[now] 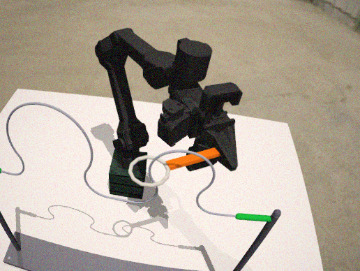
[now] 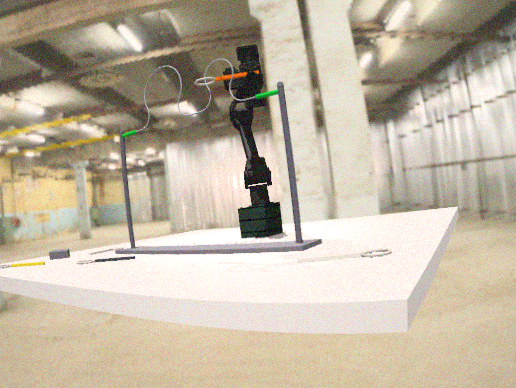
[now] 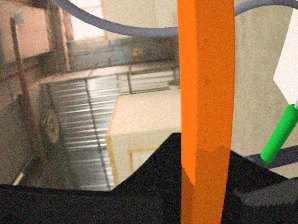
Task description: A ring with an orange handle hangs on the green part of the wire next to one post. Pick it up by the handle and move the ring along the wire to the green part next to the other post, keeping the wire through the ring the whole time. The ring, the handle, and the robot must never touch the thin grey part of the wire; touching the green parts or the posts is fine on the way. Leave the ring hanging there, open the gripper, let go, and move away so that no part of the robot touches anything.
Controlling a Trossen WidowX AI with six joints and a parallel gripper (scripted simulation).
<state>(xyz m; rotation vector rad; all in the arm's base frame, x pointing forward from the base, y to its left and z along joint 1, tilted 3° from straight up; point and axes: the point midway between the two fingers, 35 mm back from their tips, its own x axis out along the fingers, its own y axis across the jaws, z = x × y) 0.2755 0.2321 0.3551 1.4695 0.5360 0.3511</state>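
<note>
Right now my gripper tip is 10 mm short of the orange-handled ring and 90 mm to the left of it. The rest, counted from my gripper tip: grey block: 240 mm ahead, 710 mm to the right, 450 mm below; pale ring tool: 180 mm ahead, 310 mm to the left, 460 mm below; yellow-handled ring tool: 450 mm ahead, 640 mm to the right, 460 mm below.
</note>
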